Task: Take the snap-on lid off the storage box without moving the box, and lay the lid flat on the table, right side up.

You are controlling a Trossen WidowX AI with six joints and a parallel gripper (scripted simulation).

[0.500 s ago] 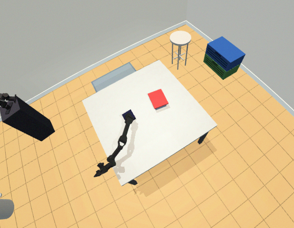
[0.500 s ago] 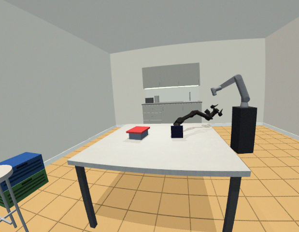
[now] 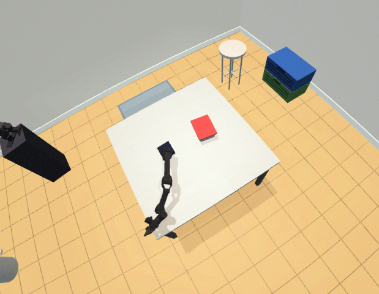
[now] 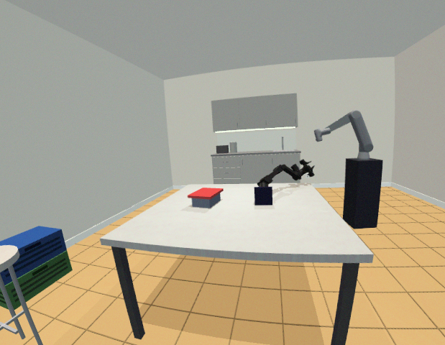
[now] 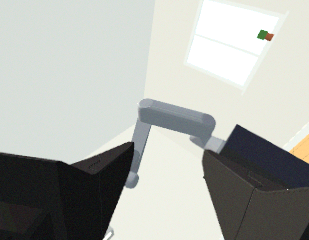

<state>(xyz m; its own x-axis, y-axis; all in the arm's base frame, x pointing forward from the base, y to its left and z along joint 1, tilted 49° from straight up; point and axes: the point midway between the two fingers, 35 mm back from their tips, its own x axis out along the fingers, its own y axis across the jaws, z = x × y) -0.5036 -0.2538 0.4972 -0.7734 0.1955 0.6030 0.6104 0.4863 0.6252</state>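
Right now my gripper tip is 970 mm short of the lid, 510 mm to the right of it and 110 mm above it. The rest, counted from my gripper tip: storage box: 970 mm ahead, 510 mm to the left, 160 mm below.
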